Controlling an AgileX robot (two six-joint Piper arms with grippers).
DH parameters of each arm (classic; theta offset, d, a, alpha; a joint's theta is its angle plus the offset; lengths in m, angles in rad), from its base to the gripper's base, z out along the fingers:
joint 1: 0 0.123 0 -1.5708
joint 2: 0.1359 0 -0.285 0
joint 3: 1.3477 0 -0.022 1.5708
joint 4: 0 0.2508 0 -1.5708
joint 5: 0 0 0.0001 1.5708
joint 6: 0 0.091 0 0
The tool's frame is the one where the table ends.
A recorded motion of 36 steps. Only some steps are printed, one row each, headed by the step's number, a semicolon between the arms.
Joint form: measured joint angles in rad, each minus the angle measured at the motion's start. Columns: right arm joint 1, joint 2, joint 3, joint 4, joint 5, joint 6; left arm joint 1, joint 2, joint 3, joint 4, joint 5, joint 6.
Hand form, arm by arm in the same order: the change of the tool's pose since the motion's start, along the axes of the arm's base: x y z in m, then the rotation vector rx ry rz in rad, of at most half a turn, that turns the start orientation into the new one. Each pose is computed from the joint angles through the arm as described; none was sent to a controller.
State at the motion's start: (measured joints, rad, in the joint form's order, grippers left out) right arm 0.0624 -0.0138 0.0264 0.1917 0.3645 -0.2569; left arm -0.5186 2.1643 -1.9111 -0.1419 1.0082 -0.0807
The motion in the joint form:
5: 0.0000 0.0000 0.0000 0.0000 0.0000 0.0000; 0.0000 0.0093 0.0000 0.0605 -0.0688 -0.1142
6: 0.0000 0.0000 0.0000 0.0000 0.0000 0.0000; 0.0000 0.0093 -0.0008 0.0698 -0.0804 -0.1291
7: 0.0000 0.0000 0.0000 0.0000 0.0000 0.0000; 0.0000 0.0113 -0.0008 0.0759 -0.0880 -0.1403
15: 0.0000 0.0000 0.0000 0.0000 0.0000 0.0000; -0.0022 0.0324 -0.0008 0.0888 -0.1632 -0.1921
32: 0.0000 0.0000 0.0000 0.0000 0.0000 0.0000; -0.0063 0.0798 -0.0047 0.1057 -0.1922 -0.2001
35: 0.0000 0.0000 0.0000 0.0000 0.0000 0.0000; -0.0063 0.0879 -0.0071 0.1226 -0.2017 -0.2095
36: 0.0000 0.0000 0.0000 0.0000 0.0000 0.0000; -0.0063 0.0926 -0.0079 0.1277 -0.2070 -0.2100
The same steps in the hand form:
5: 0.0000 0.0000 0.0000 0.0000 0.0000 0.0000; 0.0082 0.0010 -0.0024 -0.0123 -0.0488 0.1007
6: 0.0000 0.0000 0.0000 0.0000 0.0000 0.0000; 0.0094 0.0011 -0.0017 -0.0159 -0.0600 0.1133
7: 0.0000 0.0000 0.0000 0.0000 0.0000 0.0000; 0.0104 0.0011 -0.0024 -0.0175 -0.0648 0.1227
15: 0.0000 0.0000 0.0000 0.0000 0.0000 0.0000; 0.0175 -0.0029 -0.0095 -0.0539 -0.1021 0.1686
32: 0.0000 0.0000 0.0000 0.0000 0.0000 0.0000; 0.0231 -0.0070 -0.0306 -0.0349 -0.0972 0.1683
35: 0.0000 0.0000 0.0000 0.0000 0.0000 0.0000; 0.0251 -0.0069 -0.0336 -0.0271 -0.1070 0.1720
36: 0.0000 0.0000 0.0000 0.0000 0.0000 0.0000; 0.0260 -0.0070 -0.0355 -0.0241 -0.1109 0.1711

